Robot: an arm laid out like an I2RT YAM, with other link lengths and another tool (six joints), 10 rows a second.
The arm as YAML. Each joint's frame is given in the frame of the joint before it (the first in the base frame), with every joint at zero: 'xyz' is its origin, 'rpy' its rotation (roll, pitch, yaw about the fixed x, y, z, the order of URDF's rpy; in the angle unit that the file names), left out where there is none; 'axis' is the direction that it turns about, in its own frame. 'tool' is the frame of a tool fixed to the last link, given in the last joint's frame.
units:
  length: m
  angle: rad
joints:
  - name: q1
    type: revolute
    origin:
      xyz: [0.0, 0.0, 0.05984]
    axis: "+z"
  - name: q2
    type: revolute
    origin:
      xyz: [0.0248, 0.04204, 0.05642]
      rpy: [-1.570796, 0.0, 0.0]
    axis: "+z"
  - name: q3
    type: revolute
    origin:
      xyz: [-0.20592, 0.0, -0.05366]
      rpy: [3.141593, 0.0, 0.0]
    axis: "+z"
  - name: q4
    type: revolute
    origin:
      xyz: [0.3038, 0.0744, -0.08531]
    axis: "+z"
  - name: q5
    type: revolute
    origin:
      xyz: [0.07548, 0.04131, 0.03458]
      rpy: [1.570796, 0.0, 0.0]
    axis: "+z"
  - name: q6
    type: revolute
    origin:
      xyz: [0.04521, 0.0, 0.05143]
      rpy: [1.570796, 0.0, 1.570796]
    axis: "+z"
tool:
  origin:
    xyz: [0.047, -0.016, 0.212]
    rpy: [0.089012, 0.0, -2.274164]
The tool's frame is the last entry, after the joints.
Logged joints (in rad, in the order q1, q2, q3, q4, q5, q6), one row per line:
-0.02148, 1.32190, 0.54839, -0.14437, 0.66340, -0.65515
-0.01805, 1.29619, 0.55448, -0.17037, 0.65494, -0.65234
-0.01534, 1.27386, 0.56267, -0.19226, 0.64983, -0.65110
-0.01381, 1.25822, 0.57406, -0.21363, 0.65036, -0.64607
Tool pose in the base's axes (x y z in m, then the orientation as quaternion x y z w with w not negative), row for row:
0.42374, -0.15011, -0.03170, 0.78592, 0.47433, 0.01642, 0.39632
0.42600, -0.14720, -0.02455, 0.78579, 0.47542, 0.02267, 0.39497
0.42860, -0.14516, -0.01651, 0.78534, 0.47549, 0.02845, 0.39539
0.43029, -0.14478, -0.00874, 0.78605, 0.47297, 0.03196, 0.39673
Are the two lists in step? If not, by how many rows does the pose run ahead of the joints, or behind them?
They are in step.
